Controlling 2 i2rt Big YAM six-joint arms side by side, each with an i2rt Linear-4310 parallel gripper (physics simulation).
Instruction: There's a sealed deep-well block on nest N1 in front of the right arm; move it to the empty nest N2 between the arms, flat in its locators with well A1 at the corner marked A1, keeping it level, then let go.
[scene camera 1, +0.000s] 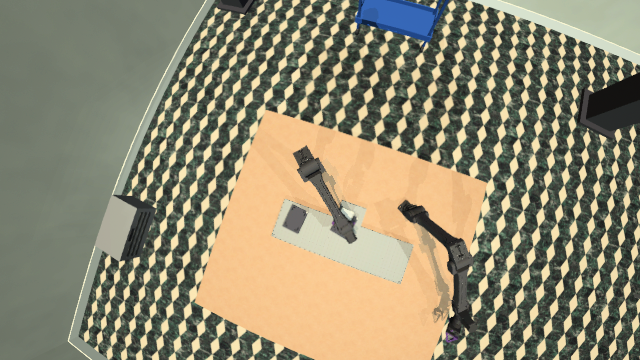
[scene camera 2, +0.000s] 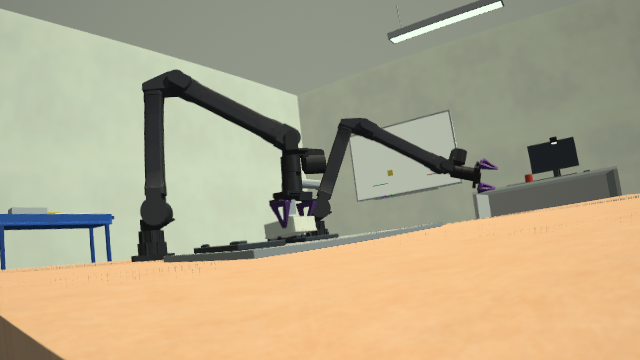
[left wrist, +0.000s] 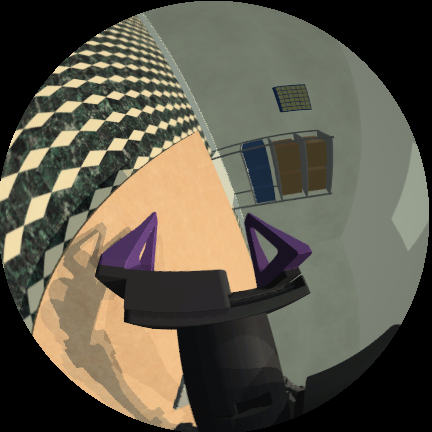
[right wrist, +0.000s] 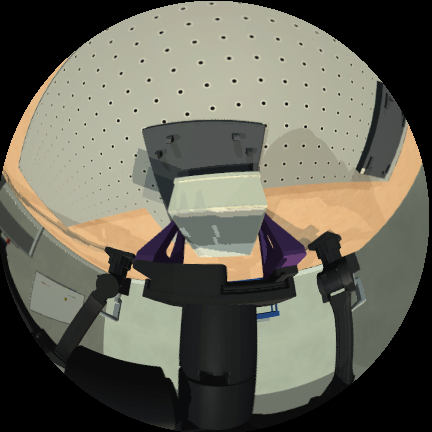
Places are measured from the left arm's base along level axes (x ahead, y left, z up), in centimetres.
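Where they show: left gripper, fingertip midpoint: (scene camera 1: 448, 336) (scene camera 2: 496, 178) (left wrist: 202, 216); right gripper, fingertip midpoint: (scene camera 2: 295, 227) (right wrist: 219, 211); left arm's base, link origin: (scene camera 1: 407, 210) (right wrist: 121, 254); right arm's base, link origin: (scene camera 2: 153, 260) (right wrist: 324, 240).
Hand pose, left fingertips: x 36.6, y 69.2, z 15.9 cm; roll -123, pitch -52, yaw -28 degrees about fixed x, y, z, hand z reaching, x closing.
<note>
Each offset is from my left fingertips to the top centre of the thing. Level surfaces: height alone.
The pale sealed deep-well block @(dy -94.2, dx -1.3, dz -7.5 cm) (scene camera 2: 300, 225) (right wrist: 218, 192) is between the purple fingers of my right gripper (scene camera 2: 295, 220) (right wrist: 219, 211), which is shut on it. The block looks about level, a little above the dark nest N2 @(dy -91.5, dx +1.2, dz -12.4 cm) (scene camera 1: 337, 229) (right wrist: 205, 142). In the right wrist view the block hides N2's near part; several locators show at its far part. I cannot read an A1 mark or tell which corner is well A1. Nest N1 @(dy -115.9, dx +23.4, dz -12.8 cm) (scene camera 1: 295, 218) (right wrist: 389, 125) is empty. My left gripper (scene camera 1: 451, 338) (scene camera 2: 492, 175) (left wrist: 202, 216) is open and empty, far from both nests.
Both nests are on a pale perforated plate @(dz -14.6 cm) (scene camera 1: 382, 255) (right wrist: 100, 120) on the wooden table @(dz -15.9 cm) (scene camera 1: 260, 285) (scene camera 2: 350, 300). The left arm reaches out past the table's edge in scene camera 1. A blue cart (scene camera 1: 400, 19) stands on the floor away from the table.
</note>
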